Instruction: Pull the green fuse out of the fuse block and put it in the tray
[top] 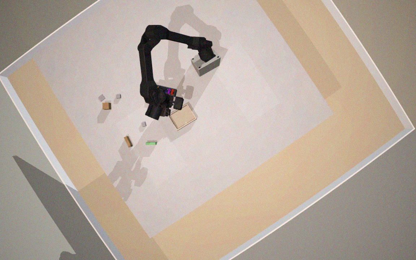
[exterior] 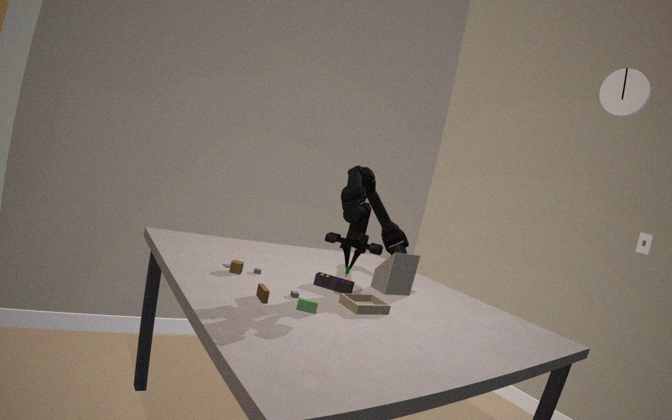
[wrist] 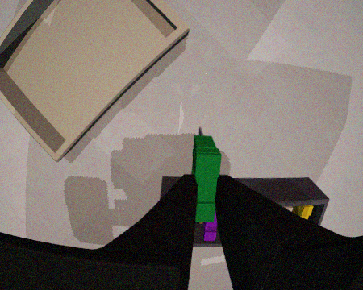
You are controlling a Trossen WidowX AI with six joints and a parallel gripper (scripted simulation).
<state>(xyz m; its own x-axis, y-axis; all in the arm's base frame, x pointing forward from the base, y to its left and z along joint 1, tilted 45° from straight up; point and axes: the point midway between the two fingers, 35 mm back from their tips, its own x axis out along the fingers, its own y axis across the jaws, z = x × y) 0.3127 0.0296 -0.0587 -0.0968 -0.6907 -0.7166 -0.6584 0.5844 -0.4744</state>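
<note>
Right now my gripper tip is 100 mm to the right of the tray, 100 mm above it and 20 mm past it. From my gripper tip the other things lie so: green fuse: 10 mm below.
</note>
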